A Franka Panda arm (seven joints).
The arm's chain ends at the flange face. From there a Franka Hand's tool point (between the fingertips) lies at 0.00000 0.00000 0.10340 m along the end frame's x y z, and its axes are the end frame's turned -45 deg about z.
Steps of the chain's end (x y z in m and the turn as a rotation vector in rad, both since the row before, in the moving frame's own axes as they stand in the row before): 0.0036, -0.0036, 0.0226, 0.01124, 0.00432, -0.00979; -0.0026, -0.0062, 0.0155, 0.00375, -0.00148, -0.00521; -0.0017, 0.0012, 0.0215, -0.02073, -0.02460, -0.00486; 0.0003, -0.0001, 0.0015, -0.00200, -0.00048, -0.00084; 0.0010, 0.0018, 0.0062, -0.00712, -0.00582, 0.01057
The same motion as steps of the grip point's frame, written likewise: 0.0062, -0.0005, 0.0226, 0.00489, 0.01100, -0.00979; 0.0027, -0.0066, 0.0155, 0.00370, 0.00161, -0.00521; -0.0054, -0.0006, 0.0214, 0.00274, -0.03205, -0.00486; 0.0001, 0.0003, 0.0015, -0.00107, -0.00175, -0.00084; -0.0015, 0.0021, 0.0062, -0.00092, -0.00915, 0.01057
